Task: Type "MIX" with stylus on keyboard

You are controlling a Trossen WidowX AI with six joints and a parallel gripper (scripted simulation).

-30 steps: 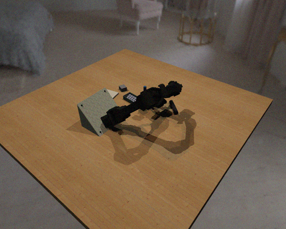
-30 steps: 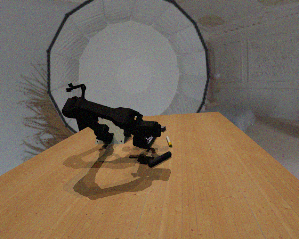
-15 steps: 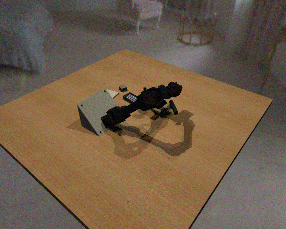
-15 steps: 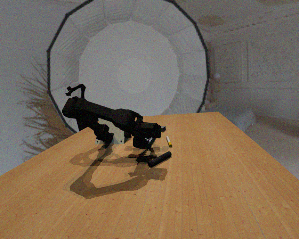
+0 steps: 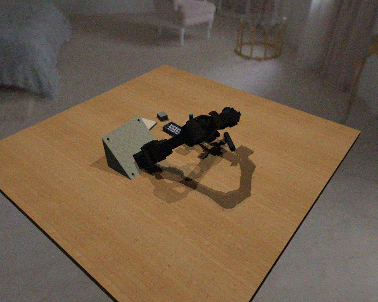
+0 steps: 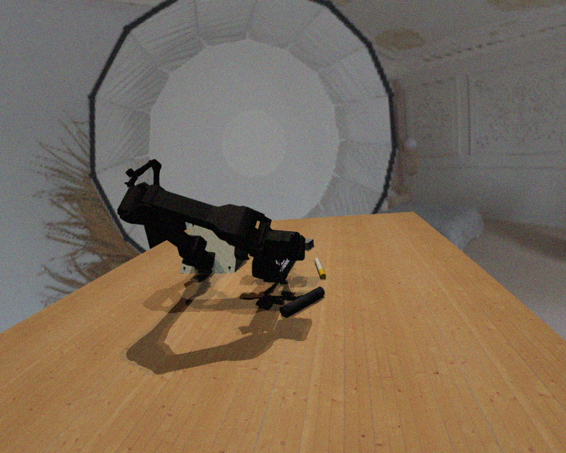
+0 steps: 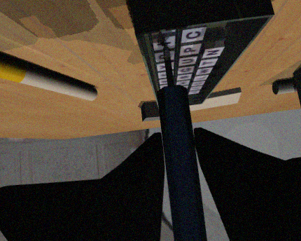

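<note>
My gripper tip is 110 mm short of the yellow marker, 70 mm above it and 20 mm to the right of it. The rest, counted from my gripper tip: blue stylus: 20 mm below; pale flat pad: 250 mm to the left, 80 mm behind, 70 mm below; grey cube: 230 mm to the left, 60 mm below, 30 mm ahead.
</note>
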